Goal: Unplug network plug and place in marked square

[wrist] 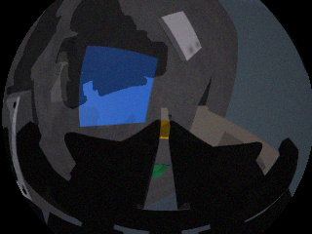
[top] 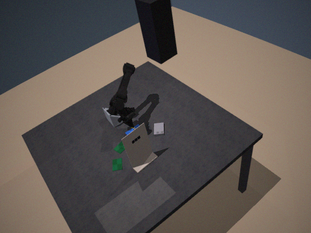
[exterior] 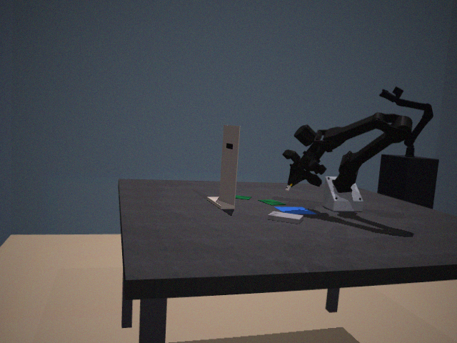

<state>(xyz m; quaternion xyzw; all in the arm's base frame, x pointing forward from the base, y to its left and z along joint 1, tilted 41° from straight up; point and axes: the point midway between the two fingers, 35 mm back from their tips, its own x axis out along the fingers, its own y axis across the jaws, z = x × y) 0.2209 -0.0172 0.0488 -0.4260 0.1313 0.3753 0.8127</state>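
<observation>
Right now my gripper tip is 20 mm past the blue marked square, 20 mm to the right of it and 90 mm above it. From my gripper tip the other things lie so: network plug right at my gripper tip; then grey panel 220 mm ahead, 100 mm to the right, 50 mm above; then pale grey flat block 80 mm ahead, 150 mm to the left, 80 mm below.
</observation>
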